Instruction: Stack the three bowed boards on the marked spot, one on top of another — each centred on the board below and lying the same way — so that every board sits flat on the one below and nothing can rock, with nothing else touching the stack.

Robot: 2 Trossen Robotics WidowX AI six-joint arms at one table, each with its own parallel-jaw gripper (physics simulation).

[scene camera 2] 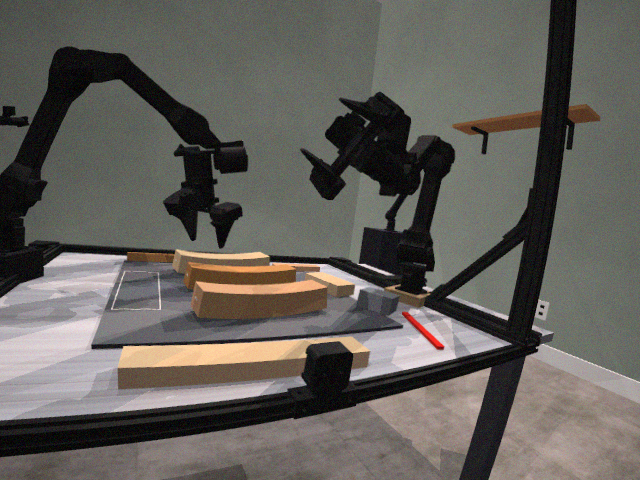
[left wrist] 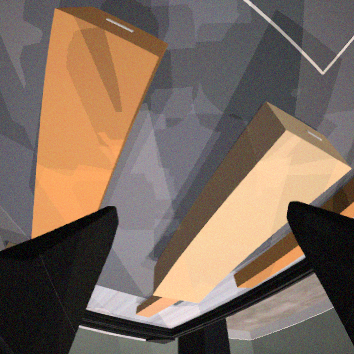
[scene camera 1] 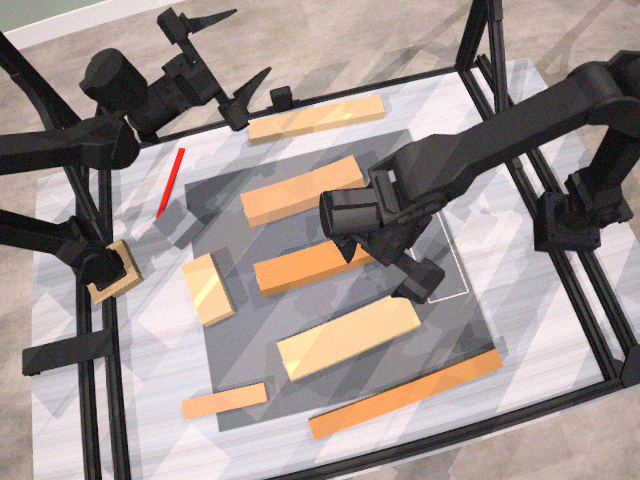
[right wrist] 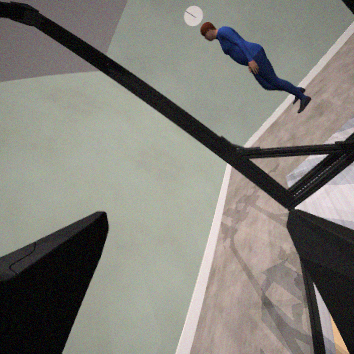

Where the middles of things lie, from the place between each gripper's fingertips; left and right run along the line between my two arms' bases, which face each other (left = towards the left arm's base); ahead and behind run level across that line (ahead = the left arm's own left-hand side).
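The grey block point(scene camera 1: 176, 223) is 170 mm behind my left hand, 360 mm to the right of it and 70 mm below it. The light orange board point(scene camera 2: 220, 301) is 210 mm behind my left hand, 110 mm to the right of it and 60 mm below it, while the pale board point(scene camera 1: 316, 349) is 80 mm ahead of my left hand, 40 mm to the right of it and 60 mm below it. As for the dark orange board point(scene camera 1: 308, 265), my left gripper is 60 mm past it, 80 mm to the left of it and 60 mm above it.
The grey block is 300 mm below my right hand, 220 mm to the right of it and 140 mm ahead of it. The dark orange board is 290 mm below my right hand, 250 mm ahead of it and 60 mm to the left of it, and the pale board is 390 mm ahead of my right hand, 290 mm below it and 90 mm to the left of it. As for the light orange board, my right hand is 290 mm above it, 100 mm short of it and 30 mm to the right of it.
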